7 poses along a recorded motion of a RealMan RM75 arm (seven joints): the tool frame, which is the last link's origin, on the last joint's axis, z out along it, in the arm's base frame.
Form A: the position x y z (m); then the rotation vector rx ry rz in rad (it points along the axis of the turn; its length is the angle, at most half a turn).
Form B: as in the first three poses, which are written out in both.
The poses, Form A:
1: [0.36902 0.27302 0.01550 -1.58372 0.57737 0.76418]
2: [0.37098 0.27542 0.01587 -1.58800 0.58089 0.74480]
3: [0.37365 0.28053 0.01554 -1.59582 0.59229 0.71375]
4: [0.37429 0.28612 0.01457 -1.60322 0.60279 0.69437]
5: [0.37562 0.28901 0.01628 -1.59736 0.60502 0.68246]
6: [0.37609 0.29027 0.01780 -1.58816 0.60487 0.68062]
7: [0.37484 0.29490 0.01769 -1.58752 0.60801 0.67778]
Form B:
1: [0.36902 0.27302 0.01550 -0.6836 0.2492 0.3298 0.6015]
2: [0.37098 0.27542 0.01587 -0.6858 0.2509 0.3216 0.6028]
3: [0.37365 0.28053 0.01554 -0.6894 0.2559 0.3083 0.6035]
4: [0.37429 0.28612 0.01457 -0.6923 0.2603 0.2998 0.6026]
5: [0.37562 0.28901 0.01628 -0.6908 0.2616 0.2951 0.6061]
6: [0.37609 0.29027 0.01780 -0.6877 0.2619 0.2947 0.6095]
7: [0.37484 0.29490 0.01769 -0.6875 0.2633 0.2935 0.6097]
